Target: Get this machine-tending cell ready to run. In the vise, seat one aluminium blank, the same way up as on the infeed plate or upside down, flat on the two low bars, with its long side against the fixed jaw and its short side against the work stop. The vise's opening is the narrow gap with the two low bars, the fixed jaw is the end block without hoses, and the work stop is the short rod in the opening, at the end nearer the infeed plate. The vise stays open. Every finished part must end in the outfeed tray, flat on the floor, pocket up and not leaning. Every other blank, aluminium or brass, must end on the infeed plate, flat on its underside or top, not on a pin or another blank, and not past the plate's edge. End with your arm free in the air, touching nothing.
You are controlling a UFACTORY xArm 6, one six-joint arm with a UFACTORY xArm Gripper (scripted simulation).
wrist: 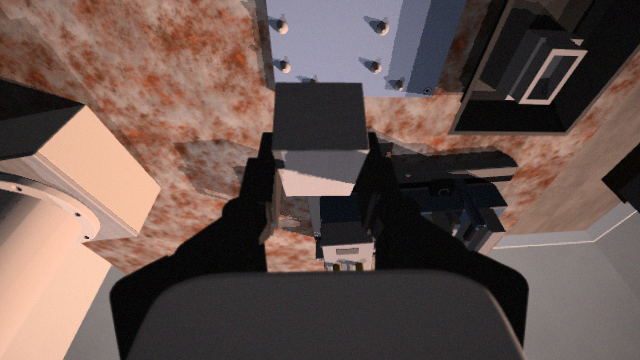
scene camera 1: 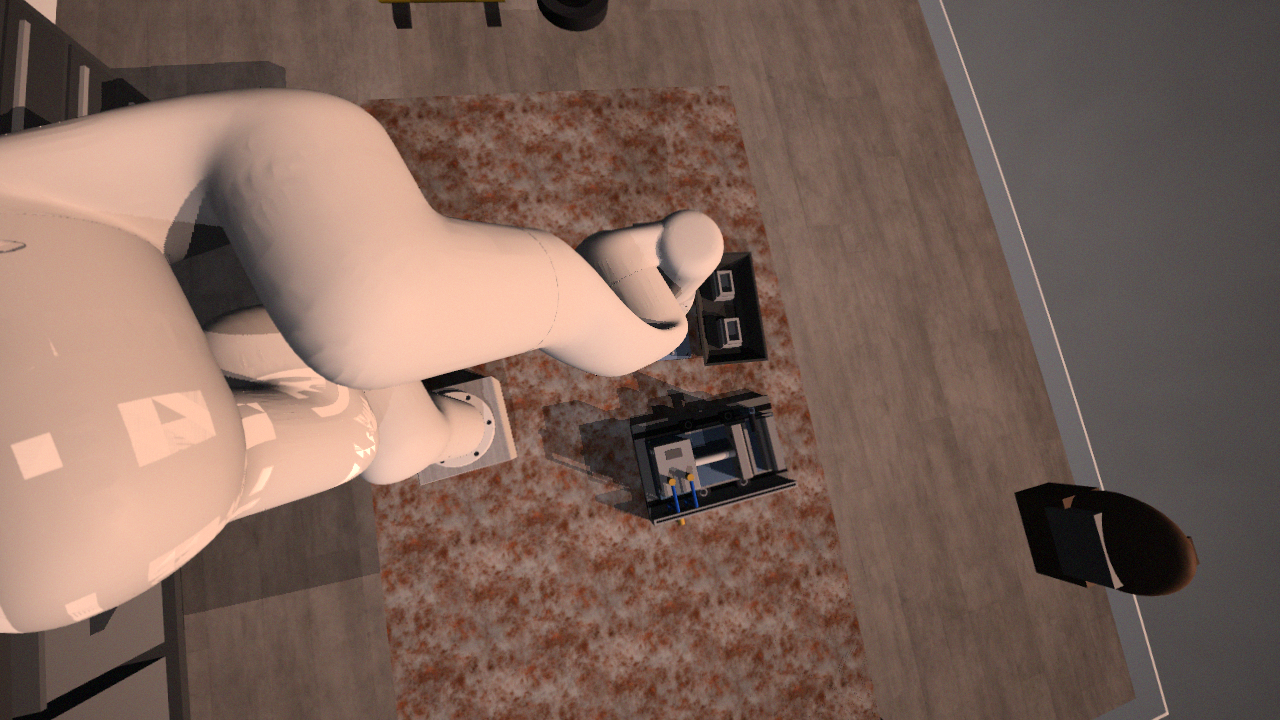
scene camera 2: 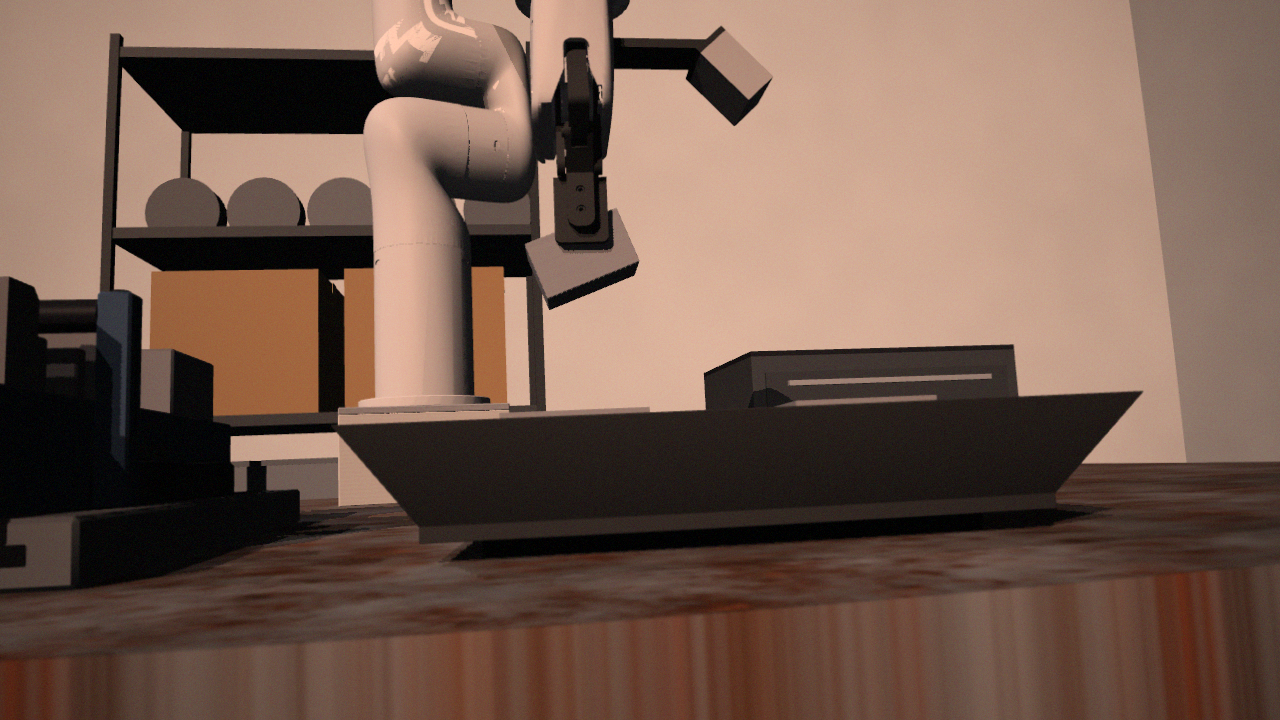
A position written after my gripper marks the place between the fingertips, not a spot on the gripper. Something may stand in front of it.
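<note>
Through scene camera 2 I can see my gripper (scene camera 2: 581, 252) and, in that same view, a grey aluminium blank (scene camera 2: 564, 273). The wrist view gives me my gripper again (wrist: 318, 153), together with a finished part (wrist: 537, 48) and a vise body (wrist: 333, 209).
</note>
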